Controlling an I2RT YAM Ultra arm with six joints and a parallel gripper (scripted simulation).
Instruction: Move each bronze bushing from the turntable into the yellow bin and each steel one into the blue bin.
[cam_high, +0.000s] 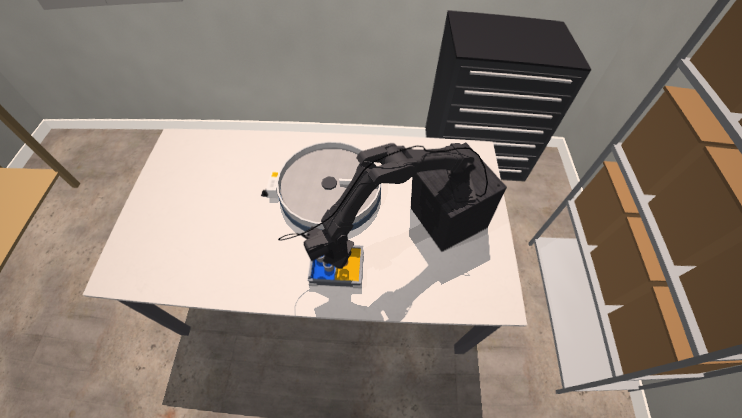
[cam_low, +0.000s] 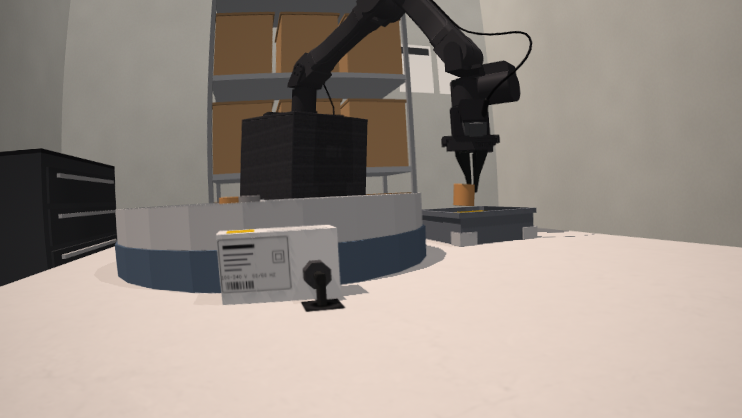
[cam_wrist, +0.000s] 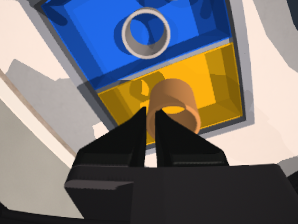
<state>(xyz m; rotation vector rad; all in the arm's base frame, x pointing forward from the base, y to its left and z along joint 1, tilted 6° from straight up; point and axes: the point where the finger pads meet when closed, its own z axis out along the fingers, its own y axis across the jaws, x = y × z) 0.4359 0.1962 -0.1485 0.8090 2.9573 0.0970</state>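
Now: hand 70 mm above the yellow bin, 30 mm past it and 10 mm to the left of it. From my hand the other things lie so: blue bin 70 mm below, 60 mm ahead, 20 mm to the right; round grey turntable 370 mm to the right, 30 mm below, 30 mm ahead.
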